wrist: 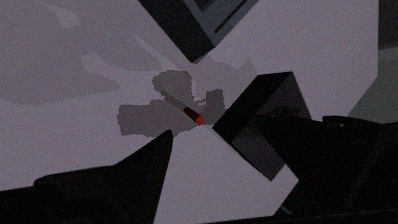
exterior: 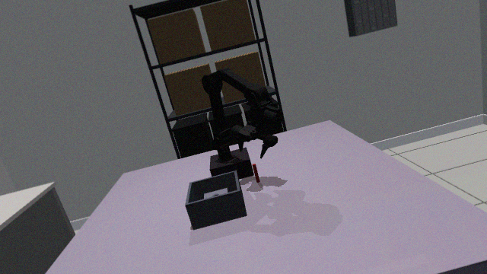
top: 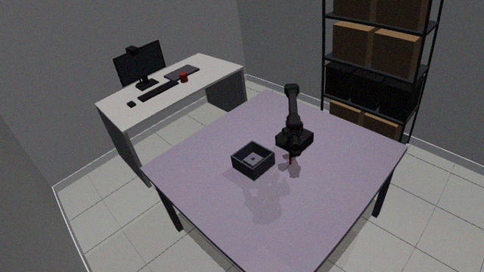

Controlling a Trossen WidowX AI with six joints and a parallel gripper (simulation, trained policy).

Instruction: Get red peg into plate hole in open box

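The red peg is 10 mm behind my gripper tip and 90 mm below it. The rest, counted from my gripper tip: dark box: 110 mm ahead, 190 mm to the right, 100 mm below; then grey plate: 110 mm ahead, 190 mm to the right, 80 mm below.
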